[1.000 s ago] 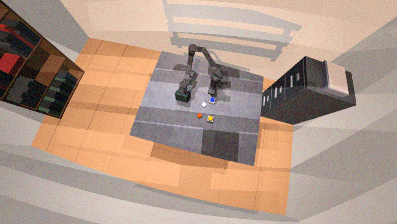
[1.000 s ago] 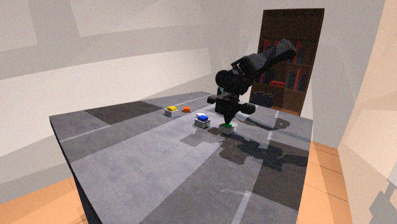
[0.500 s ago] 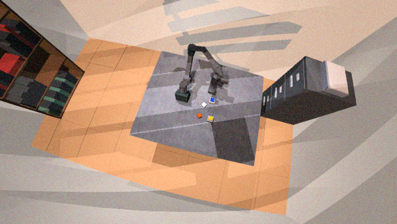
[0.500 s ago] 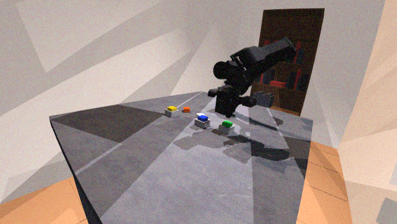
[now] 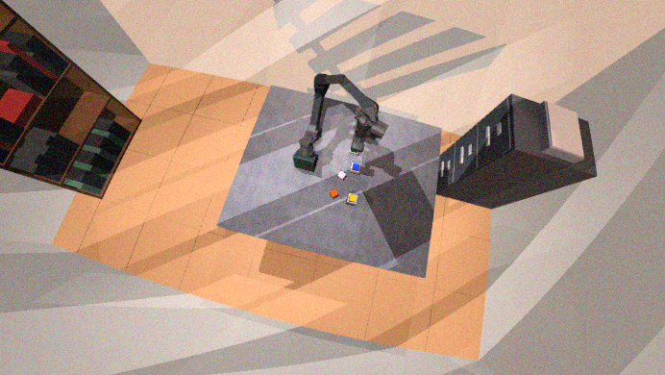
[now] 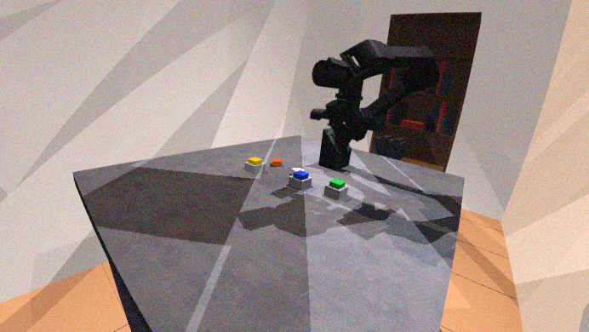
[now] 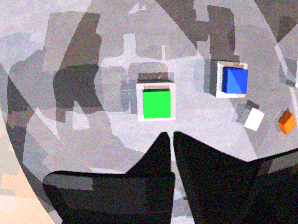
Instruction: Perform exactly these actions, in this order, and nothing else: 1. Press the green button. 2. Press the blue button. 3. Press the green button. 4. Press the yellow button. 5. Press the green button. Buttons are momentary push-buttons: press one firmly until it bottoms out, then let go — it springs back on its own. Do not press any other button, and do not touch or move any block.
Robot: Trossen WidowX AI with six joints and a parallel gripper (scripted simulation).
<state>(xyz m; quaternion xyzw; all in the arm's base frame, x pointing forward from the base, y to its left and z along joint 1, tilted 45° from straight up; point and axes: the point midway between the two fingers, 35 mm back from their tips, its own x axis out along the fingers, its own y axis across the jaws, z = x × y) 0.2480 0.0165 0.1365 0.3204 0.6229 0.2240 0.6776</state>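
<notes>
Now: the blue button 20 mm ahead of my gripper tip, 100 mm to the right of it and 90 mm below it. Also, from my gripper tip: green button 90 mm below; white block 50 mm behind, 150 mm to the right, 110 mm below; yellow button 20 mm ahead, 280 mm to the right, 90 mm below.
</notes>
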